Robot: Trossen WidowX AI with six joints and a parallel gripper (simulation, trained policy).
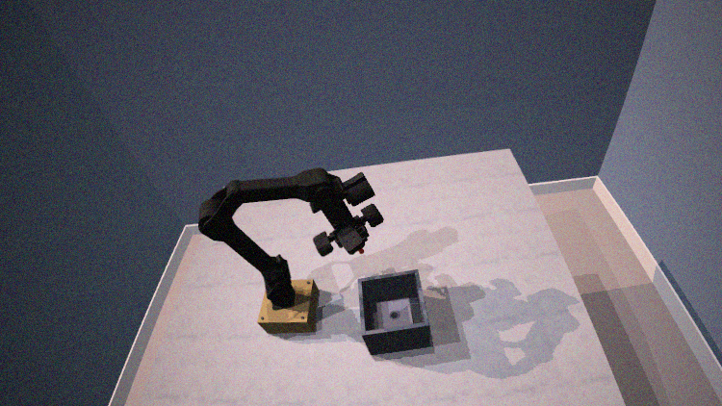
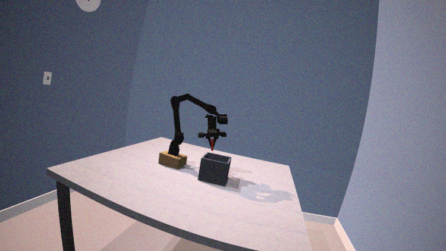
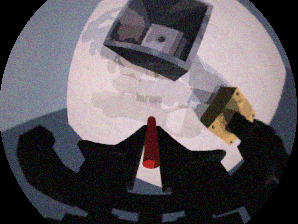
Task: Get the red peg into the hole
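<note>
My gripper tip is now 18 cm to the left of the light grey plate, 11 cm above it and 5 cm short of it. Also, from my gripper tip: red peg: 1 cm above.
</note>
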